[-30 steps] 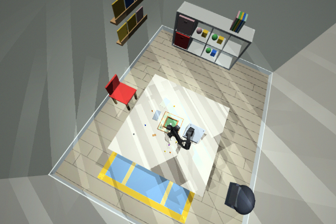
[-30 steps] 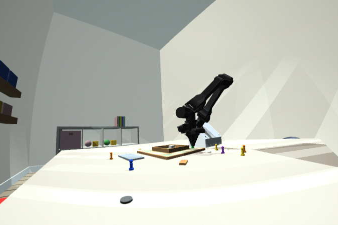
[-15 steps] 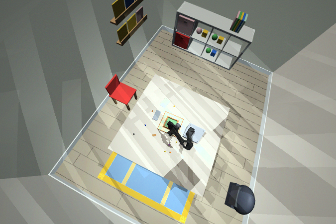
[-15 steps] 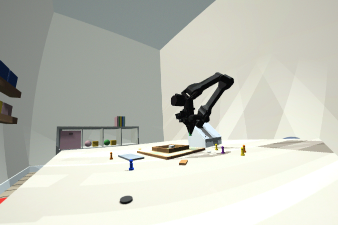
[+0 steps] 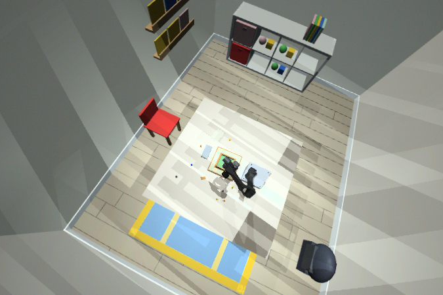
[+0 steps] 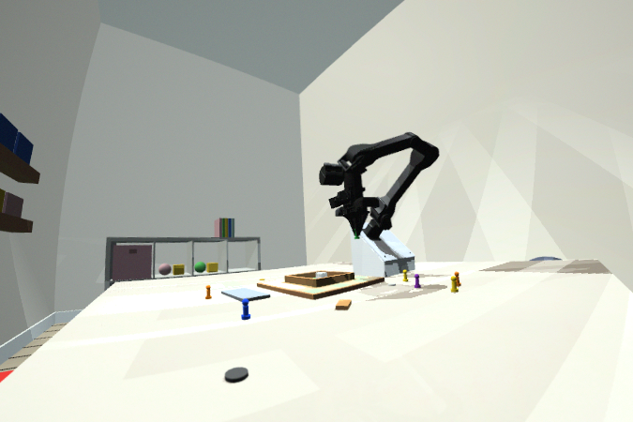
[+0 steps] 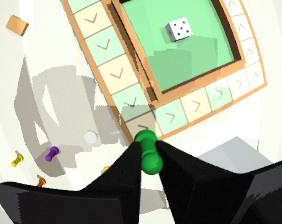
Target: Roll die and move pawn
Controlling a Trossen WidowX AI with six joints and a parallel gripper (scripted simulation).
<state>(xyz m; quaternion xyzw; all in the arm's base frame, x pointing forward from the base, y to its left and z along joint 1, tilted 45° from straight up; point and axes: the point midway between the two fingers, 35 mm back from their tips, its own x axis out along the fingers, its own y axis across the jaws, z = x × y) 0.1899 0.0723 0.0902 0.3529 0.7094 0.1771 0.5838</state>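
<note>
My gripper tip is now 8 cm short of the white die, 9 cm to the left of it and 12 cm above it. From my gripper tip the other things lie so: purple pawn (4 cm behind, 17 cm to the left, 13 cm below); green tray floor (8 cm ahead, 10 cm to the right, 14 cm below); green pawn (1 cm above).
</note>
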